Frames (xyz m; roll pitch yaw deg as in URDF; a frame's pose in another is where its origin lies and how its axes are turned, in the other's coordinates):
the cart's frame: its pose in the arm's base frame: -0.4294 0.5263 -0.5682 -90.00 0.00 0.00
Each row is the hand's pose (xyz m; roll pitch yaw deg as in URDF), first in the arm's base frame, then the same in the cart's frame.
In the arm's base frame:
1: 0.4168 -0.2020 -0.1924 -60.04 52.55 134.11
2: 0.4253 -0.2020 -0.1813 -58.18 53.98 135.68
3: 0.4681 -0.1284 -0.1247 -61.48 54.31 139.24
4: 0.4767 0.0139 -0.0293 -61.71 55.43 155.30
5: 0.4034 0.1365 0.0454 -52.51 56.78 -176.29
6: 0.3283 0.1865 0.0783 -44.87 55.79 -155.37
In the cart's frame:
1: 0.8462 -0.3758 -0.7283 -110.72 -25.89 118.06
2: 0.8547 -0.3869 -0.7283 -109.88 -24.26 117.48
3: 0.8975 -0.4435 -0.6547 -116.49 -22.39 118.55
4: 0.9061 -0.5389 -0.5124 -130.97 -13.72 122.05
5: 0.8328 -0.6136 -0.3898 -145.61 2.03 123.16
6: 0.7577 -0.6465 -0.3398 -155.63 13.55 121.72

